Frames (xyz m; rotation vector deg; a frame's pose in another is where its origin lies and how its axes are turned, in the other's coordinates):
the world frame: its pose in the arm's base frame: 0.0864 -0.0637 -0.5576 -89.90 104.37 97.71
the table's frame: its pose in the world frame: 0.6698 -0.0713 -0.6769 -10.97 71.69 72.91
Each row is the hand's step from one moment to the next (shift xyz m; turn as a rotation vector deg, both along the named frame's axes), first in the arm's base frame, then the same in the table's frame.
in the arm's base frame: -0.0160 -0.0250 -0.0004 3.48 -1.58 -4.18
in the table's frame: 0.0158 -0.0157 0.0197 -2.13 -4.54 -2.64
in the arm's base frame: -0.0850 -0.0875 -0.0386 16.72 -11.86 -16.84
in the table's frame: 0.0267 -0.0726 0.1019 -4.99 -22.91 -12.41
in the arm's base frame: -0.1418 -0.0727 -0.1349 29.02 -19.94 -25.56
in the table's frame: -0.0567 -0.1115 0.1671 -6.28 -36.95 -22.10
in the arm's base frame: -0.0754 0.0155 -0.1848 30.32 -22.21 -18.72
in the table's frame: -0.1513 -0.0909 0.0943 0.41 -34.55 -23.86
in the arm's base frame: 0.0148 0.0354 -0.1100 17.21 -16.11 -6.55
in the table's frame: -0.1066 -0.0466 -0.0064 5.61 -19.62 -13.50
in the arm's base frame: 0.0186 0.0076 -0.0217 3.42 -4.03 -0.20
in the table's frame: -0.0213 -0.0119 -0.0167 2.49 -3.82 -2.69
